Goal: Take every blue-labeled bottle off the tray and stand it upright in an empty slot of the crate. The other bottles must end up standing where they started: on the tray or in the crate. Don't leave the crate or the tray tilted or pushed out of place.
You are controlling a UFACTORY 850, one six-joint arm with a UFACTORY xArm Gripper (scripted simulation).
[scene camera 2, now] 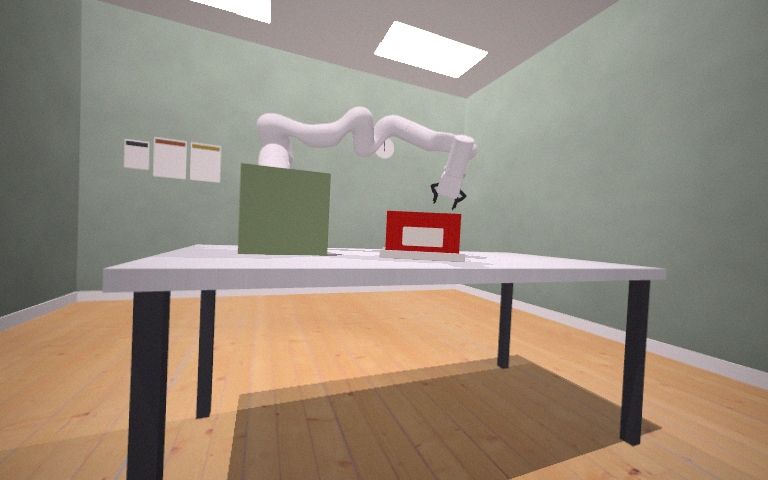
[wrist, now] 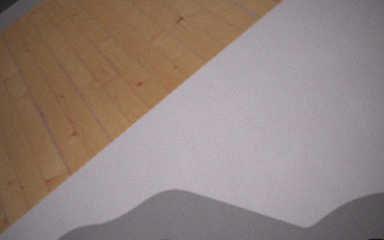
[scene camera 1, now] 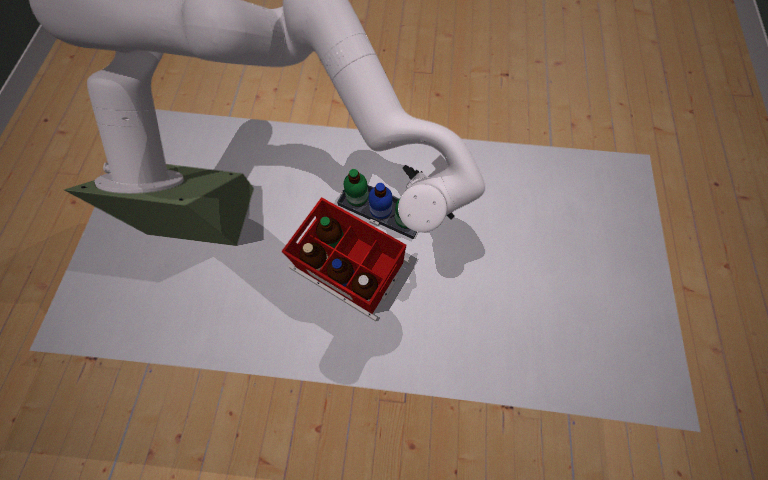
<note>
In view: a crate (scene camera 1: 364, 245).
The crate is seen too in scene camera 2 (scene camera 2: 429, 232). The wrist view does not show the crate: it is out of frame.
</note>
